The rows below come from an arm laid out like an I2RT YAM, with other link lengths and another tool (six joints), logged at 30 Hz.
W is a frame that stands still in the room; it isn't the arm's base.
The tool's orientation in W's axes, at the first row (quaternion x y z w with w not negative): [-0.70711, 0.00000, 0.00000, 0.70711]
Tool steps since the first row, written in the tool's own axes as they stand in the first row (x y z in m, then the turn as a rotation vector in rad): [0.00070, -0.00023, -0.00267, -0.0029, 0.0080, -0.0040]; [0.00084, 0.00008, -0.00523, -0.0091, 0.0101, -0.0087]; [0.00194, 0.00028, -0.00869, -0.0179, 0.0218, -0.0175]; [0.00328, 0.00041, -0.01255, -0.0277, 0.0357, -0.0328]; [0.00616, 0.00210, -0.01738, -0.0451, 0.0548, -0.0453]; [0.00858, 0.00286, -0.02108, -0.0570, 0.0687, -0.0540]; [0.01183, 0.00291, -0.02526, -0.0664, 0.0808, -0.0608]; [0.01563, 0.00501, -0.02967, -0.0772, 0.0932, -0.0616]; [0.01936, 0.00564, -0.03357, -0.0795, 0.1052, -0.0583]
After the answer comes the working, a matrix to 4 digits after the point.
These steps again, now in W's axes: [0.00070, -0.00267, 0.00023, -0.0029, -0.0040, -0.0080]; [0.00084, -0.00523, -0.00008, -0.0091, -0.0087, -0.0101]; [0.00194, -0.00869, -0.00028, -0.0179, -0.0175, -0.0218]; [0.00328, -0.01255, -0.00041, -0.0277, -0.0328, -0.0357]; [0.00616, -0.01738, -0.00210, -0.0451, -0.0453, -0.0548]; [0.00858, -0.02108, -0.00286, -0.0570, -0.0540, -0.0687]; [0.01183, -0.02526, -0.00291, -0.0664, -0.0608, -0.0808]; [0.01563, -0.02967, -0.00501, -0.0772, -0.0616, -0.0932]; [0.01936, -0.03357, -0.00564, -0.0795, -0.0583, -0.1052]
The tool's axes in the first row as the columns of a matrix, in W's axes (rounded; the answer above uses it unrounded):
[1.0000, 0.0000, 0.0000]
[0.0000, 0.0000, 1.0000]
[0.0000, -1.0000, 0.0000]

